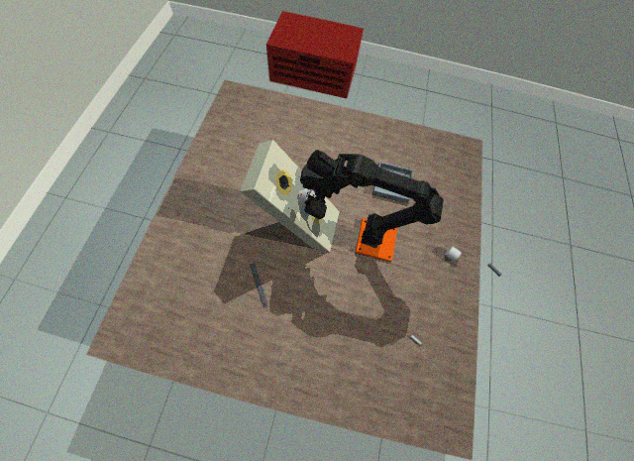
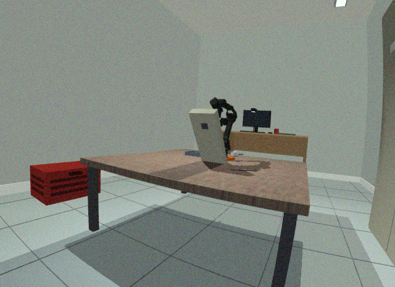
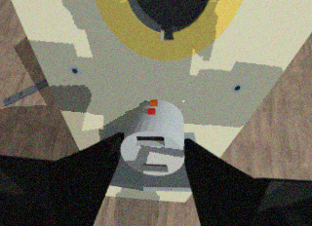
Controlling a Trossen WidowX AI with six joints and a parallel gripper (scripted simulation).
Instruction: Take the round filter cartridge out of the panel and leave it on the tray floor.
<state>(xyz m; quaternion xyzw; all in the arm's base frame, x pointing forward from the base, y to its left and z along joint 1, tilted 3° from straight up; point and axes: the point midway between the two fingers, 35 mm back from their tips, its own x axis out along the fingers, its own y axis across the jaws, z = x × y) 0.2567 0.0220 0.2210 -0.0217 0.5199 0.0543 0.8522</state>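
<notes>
Now: the small pale shelf 40 mm below my gripper tip and 10 mm behind it. Also, from my gripper tip: round grey filter cartridge right at my gripper tip; grey tray 310 mm to the right, 280 mm behind, 210 mm below; small pin 520 mm behind, 280 mm to the left, 220 mm below.
</notes>
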